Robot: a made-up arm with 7 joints.
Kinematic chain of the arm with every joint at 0, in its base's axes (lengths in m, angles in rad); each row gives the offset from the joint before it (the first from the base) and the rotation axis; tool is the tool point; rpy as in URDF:
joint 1: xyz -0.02 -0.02 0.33 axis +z
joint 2: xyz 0 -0.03 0.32 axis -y
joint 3: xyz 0 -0.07 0.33 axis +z
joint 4: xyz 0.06 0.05 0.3 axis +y
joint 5: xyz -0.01 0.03 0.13 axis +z
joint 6: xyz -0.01 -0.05 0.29 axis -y
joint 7: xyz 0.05 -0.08 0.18 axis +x
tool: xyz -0.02 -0.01 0.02 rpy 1.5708 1.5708 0
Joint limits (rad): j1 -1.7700..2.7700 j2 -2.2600..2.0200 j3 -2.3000..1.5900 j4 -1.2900..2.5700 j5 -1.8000..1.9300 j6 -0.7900..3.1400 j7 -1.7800..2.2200
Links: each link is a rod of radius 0.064 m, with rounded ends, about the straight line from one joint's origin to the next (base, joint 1, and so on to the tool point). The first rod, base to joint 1, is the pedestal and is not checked.
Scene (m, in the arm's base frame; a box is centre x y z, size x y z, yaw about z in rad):
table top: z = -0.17
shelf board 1: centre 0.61 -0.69 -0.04 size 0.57 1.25 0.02 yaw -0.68
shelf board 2: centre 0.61 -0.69 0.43 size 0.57 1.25 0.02 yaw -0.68
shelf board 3: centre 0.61 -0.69 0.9 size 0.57 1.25 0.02 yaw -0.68
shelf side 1: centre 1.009 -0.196 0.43 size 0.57 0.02 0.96 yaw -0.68
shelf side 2: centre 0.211 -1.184 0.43 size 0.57 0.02 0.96 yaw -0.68
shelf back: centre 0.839 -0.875 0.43 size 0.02 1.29 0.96 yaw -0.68
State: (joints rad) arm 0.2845 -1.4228 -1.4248 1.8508 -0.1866 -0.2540 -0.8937
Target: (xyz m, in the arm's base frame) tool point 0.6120 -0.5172 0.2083
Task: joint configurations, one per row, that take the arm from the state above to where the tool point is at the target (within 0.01 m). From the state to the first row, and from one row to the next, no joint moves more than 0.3 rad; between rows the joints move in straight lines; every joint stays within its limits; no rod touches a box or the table.
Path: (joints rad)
1: 0.3569 -1.4213 -1.4328 2.0612 -0.1432 -0.3422 -0.8959
2: 0.4294 -1.4198 -1.4407 2.2716 -0.0999 -0.4305 -0.8982
3: 0.5018 -1.4182 -1.4487 2.4820 -0.0565 -0.5187 -0.9004
4: 0.5078 -1.4922 -1.2102 2.4122 -0.0468 -0.4816 -0.9077
5: 0.5137 -1.5661 -0.9717 2.3425 -0.0370 -0.4445 -0.9149
6: 0.5197 -1.6401 -0.7332 2.2728 -0.0272 -0.4073 -0.9221
7: 0.5256 -1.7140 -0.4947 2.2030 -0.0174 -0.3702 -0.9293
8: 0.4222 -1.7441 -0.7257 1.9585 -0.1060 -0.2682 -0.9164
9: 0.3188 -1.7742 -0.9567 1.7140 -0.1946 -0.1663 -0.9035

